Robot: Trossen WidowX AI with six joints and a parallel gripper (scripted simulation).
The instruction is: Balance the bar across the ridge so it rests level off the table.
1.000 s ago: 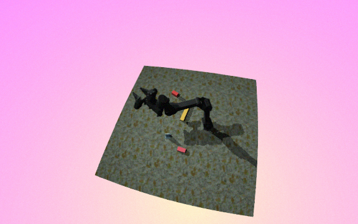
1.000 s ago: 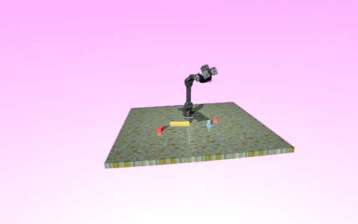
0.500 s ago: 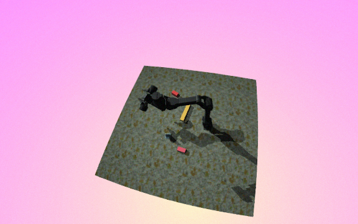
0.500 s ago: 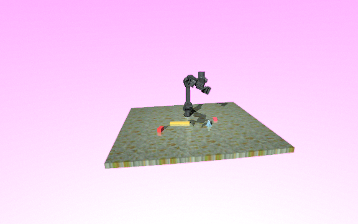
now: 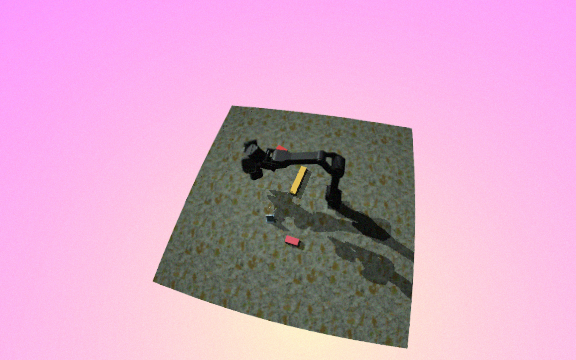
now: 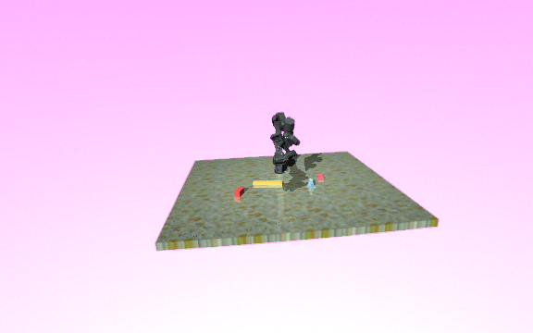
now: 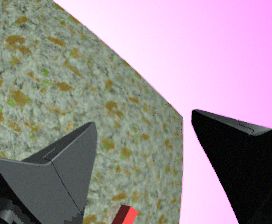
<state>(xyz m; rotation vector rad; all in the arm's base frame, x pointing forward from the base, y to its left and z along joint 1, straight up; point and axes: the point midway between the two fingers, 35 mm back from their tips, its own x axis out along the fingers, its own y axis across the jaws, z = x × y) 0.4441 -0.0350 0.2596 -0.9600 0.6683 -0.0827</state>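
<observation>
Now: gripper tip 250 mm past the yellow bar, 60 mm to the left of it and 230 mm above it.
</observation>
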